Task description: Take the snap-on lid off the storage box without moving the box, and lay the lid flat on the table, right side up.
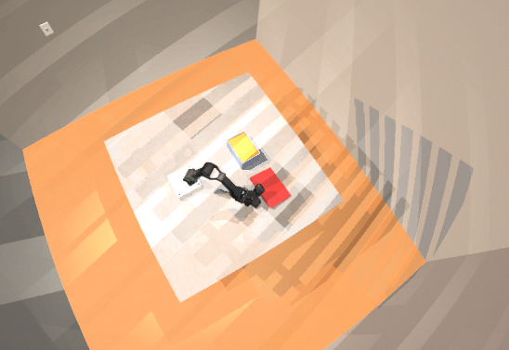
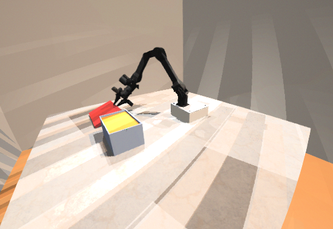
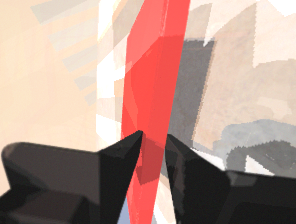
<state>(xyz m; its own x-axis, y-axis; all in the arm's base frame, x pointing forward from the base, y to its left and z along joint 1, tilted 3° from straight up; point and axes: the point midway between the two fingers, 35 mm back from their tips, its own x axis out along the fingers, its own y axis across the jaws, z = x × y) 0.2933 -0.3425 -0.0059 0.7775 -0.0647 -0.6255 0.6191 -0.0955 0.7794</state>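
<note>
My gripper tip is 8 cm short of the red lid, 1 cm to the left of it and 2 cm above it. From my gripper tip the other things lie so: grey-blue storage box: 10 cm ahead, 32 cm to the left, 1 cm below.
</note>
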